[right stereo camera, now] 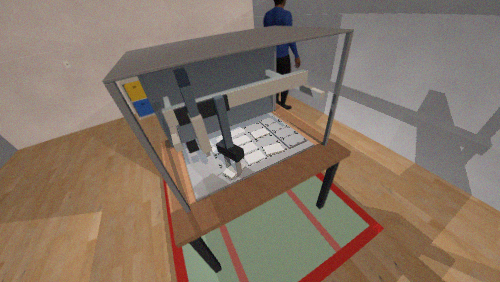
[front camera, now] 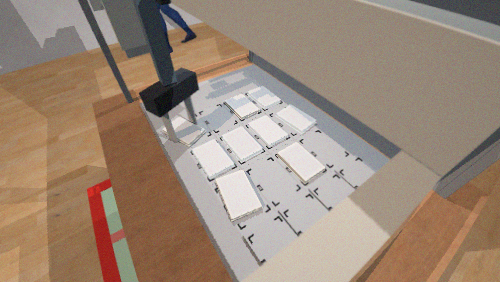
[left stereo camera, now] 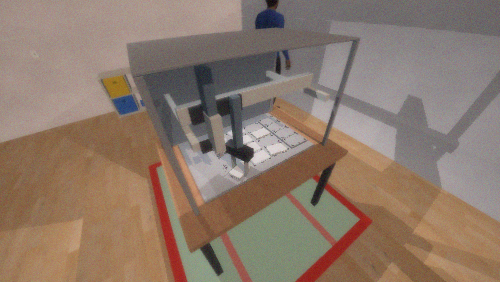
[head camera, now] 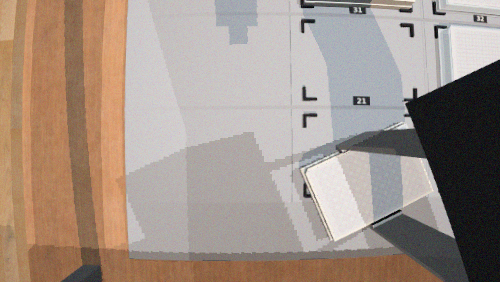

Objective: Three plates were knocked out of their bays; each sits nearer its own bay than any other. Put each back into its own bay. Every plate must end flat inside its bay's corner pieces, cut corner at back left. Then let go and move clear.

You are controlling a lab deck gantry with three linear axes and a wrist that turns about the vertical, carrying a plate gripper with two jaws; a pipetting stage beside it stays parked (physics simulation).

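Where they show: gripper, fingertip midpoint: (right stereo camera: 234, 169) (front camera: 184, 131) (left stereo camera: 240, 169) (head camera: 368, 180); robot's base, link origin: (right stereo camera: 225, 176) (front camera: 173, 123) (left stereo camera: 232, 176) (head camera: 306, 194).
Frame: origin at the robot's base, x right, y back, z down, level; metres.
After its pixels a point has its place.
Observation:
A white plate (front camera: 192, 136) @[x -0.027, y -0.116, z -0.016 m] (head camera: 325, 195) @[x -0.003, y -0.015, z -0.017 m] (left stereo camera: 236, 173) @[x 0.004, y -0.029, z -0.017 m] (right stereo camera: 229, 173) @[x 0.006, y -0.026, z -0.017 m] lies strongly turned over the front-left bay, its long sides slanting across the corner pieces. My gripper (front camera: 184, 131) @[x -0.015, y -0.067, z -0.007 m] (head camera: 363, 183) @[x -0.015, y -0.067, z -0.007 m] is turned to match and low at deck level. Its jaws touch both long edges, shut on this plate, which looks flat on the deck. A second displaced plate (front camera: 239, 195) @[x -0.040, y -0.387, z -0.016 m] (left stereo camera: 277, 148) @[x -0.036, y -0.381, z -0.016 m] (right stereo camera: 273, 148) @[x -0.040, y -0.376, z -0.016 m] sits at the front row's right, skewed across its bay's corners. A back-row plate (front camera: 296, 118) @[x -0.376, y -0.246, z -0.016 m] looks slightly turned in the front view; its corner pieces are mostly hidden.
Bay 21 (head camera: 361, 101) @[x -0.103, y -0.064, z 0.000 m] holds no plate, behind the gripped one. A plate (front camera: 212, 157) @[x -0.041, y -0.232, z -0.014 m] stands right beside it in the front row, another (front camera: 242, 143) @[x -0.148, y -0.236, z -0.014 m] behind that. Further plates (front camera: 242, 105) @[x -0.257, y -0.070, z -0.014 m] (front camera: 267, 129) @[x -0.254, y -0.230, z -0.014 m] (front camera: 301, 161) @[x -0.254, y -0.397, z -0.014 m] stand behind. The pipetting stage (left stereo camera: 215, 134) (right stereo camera: 201, 135) hangs left of the gripper.

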